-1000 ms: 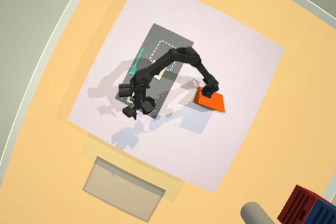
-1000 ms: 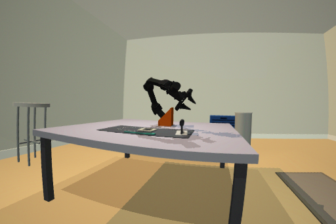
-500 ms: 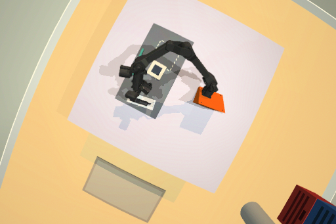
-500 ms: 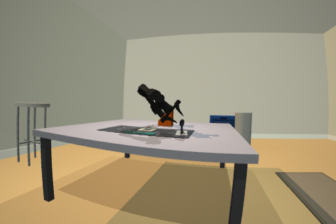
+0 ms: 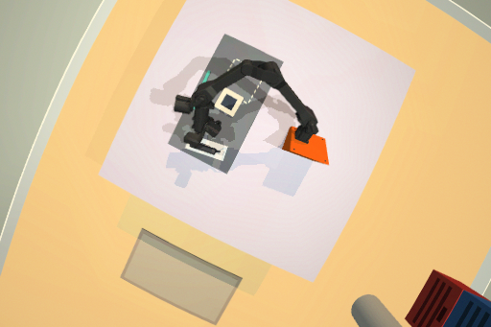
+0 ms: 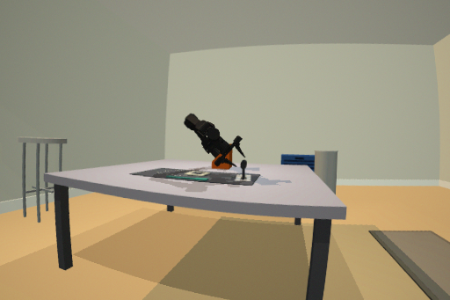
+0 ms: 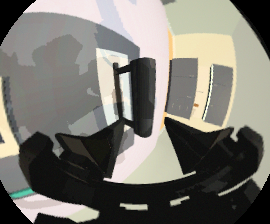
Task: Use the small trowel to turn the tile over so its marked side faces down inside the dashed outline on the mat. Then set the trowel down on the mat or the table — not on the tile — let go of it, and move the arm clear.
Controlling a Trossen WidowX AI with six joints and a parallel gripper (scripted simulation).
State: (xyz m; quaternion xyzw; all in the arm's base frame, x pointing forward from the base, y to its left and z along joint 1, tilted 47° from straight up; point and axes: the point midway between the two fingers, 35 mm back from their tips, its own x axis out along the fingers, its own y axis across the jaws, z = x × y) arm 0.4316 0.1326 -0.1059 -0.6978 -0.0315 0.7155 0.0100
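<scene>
The tile lies 240 mm to the right of my gripper tip, 80 mm below it and 50 mm behind it. From my gripper tip the other things lie so: dark grey mat 240 mm to the right, 100 mm below, 30 mm behind; teal trowel 230 mm to the right, 110 mm ahead, 80 mm below.
</scene>
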